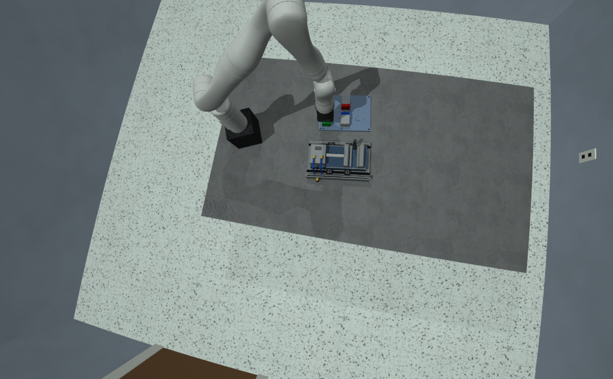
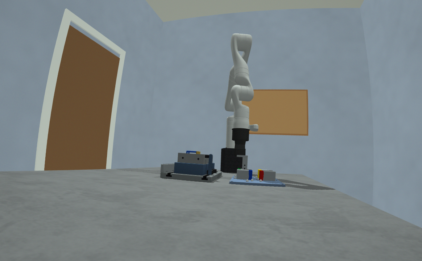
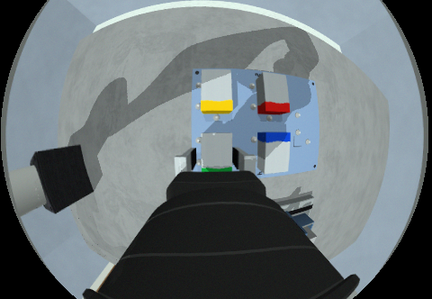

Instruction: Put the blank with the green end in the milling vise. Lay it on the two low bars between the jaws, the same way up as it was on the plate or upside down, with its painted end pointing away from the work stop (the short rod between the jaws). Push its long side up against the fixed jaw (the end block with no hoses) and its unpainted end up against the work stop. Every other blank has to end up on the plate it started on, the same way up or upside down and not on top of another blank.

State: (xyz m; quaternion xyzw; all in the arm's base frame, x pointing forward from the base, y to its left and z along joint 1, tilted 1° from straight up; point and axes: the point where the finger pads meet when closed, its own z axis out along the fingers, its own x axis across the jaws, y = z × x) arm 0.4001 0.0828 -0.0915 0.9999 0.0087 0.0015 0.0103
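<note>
Right now my hand is 30 mm above the green-ended blank. Round my hand: blue plate 90 mm ahead, 50 mm to the left, 50 mm below; blue-ended blank 90 mm ahead, 30 mm below; yellow-ended blank 90 mm to the left, 30 mm below.
</note>
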